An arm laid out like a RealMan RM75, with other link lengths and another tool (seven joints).
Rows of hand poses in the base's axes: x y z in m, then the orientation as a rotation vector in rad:
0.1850 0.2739 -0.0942 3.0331 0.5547 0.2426
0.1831 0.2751 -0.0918 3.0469 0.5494 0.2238
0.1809 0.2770 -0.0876 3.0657 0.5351 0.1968
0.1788 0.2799 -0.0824 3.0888 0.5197 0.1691
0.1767 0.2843 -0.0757 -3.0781 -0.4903 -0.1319
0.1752 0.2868 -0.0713 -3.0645 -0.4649 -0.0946
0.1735 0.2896 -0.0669 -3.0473 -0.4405 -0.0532
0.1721 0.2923 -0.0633 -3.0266 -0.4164 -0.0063
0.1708 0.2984 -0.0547 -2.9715 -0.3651 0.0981
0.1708 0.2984 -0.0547 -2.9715 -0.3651 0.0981
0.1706 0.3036 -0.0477 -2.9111 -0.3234 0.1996
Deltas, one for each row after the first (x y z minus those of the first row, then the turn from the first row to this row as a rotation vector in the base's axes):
-0.0019 0.0012 0.0024 0.0091 0.0145 -0.0044
-0.0041 0.0031 0.0066 0.0207 0.0346 -0.0148
-0.0062 0.0060 0.0118 0.0365 0.0559 -0.0260
-0.0083 0.0104 0.0185 0.0600 0.0834 -0.0419
-0.0098 0.0129 0.0229 0.0754 0.1098 -0.0558
-0.0115 0.0157 0.0273 0.0929 0.1395 -0.0687
-0.0129 0.0184 0.0309 0.1125 0.1737 -0.0812
-0.0142 0.0245 0.0395 0.1612 0.2524 -0.1070
-0.0142 0.0245 0.0395 0.1612 0.2524 -0.1070
-0.0144 0.0297 0.0465 0.2094 0.3318 -0.1269

